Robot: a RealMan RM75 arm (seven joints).
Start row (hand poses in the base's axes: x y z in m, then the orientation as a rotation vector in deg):
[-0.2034, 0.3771, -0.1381, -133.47, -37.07, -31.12]
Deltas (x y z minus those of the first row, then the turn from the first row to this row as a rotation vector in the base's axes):
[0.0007, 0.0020, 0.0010, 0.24, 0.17, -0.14]
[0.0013, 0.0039, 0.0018, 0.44, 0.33, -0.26]
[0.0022, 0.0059, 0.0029, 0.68, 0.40, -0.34]
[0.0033, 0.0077, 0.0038, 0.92, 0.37, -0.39]
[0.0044, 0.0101, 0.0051, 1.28, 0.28, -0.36]
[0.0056, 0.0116, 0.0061, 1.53, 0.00, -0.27]
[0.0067, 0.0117, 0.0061, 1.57, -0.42, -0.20]
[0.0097, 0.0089, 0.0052, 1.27, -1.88, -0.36]
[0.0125, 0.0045, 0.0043, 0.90, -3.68, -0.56]
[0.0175, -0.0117, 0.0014, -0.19, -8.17, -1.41]
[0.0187, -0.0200, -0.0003, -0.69, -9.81, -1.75]
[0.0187, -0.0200, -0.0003, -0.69, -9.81, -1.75]
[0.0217, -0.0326, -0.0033, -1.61, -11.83, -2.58]
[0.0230, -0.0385, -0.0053, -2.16, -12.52, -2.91]
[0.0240, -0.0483, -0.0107, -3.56, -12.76, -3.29]
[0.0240, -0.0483, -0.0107, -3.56, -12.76, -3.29]
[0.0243, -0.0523, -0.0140, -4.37, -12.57, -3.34]
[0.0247, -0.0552, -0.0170, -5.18, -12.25, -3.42]
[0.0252, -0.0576, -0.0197, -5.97, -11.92, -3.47]
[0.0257, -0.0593, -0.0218, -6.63, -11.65, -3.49]
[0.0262, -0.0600, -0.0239, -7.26, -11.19, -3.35]
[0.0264, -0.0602, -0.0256, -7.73, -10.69, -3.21]
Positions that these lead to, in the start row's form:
[-0.2027, 0.3791, -0.1371, -133.33, -36.73, -31.03]
[-0.2021, 0.3810, -0.1363, -133.22, -36.44, -30.93]
[-0.2012, 0.3830, -0.1352, -133.04, -36.22, -30.93]
[-0.2001, 0.3848, -0.1343, -132.83, -36.08, -31.04]
[-0.1990, 0.3872, -0.1330, -132.47, -36.01, -31.21]
[-0.1978, 0.3887, -0.1320, -132.16, -36.14, -31.55]
[-0.1967, 0.3888, -0.1320, -132.03, -36.39, -32.03]
[-0.1937, 0.3860, -0.1329, -132.18, -37.01, -33.78]
[-0.1909, 0.3816, -0.1338, -132.33, -37.76, -35.96]
[-0.1859, 0.3654, -0.1367, -132.90, -39.30, -41.54]
[-0.1847, 0.3571, -0.1384, -133.18, -39.87, -43.60]
[-0.1847, 0.3571, -0.1384, -133.18, -39.87, -43.60]
[-0.1817, 0.3445, -0.1414, -133.95, -40.22, -46.29]
[-0.1804, 0.3386, -0.1434, -134.45, -40.38, -47.20]
[-0.1794, 0.3288, -0.1488, -135.88, -40.65, -47.46]
[-0.1794, 0.3288, -0.1488, -135.88, -40.65, -47.46]
[-0.1791, 0.3248, -0.1521, -136.71, -40.85, -47.12]
[-0.1787, 0.3219, -0.1551, -137.59, -40.96, -46.64]
[-0.1782, 0.3195, -0.1578, -138.44, -41.10, -46.13]
[-0.1777, 0.3178, -0.1599, -139.13, -41.23, -45.69]
[-0.1772, 0.3171, -0.1620, -139.77, -41.46, -44.95]
[-0.1770, 0.3169, -0.1637, -140.26, -41.60, -44.18]

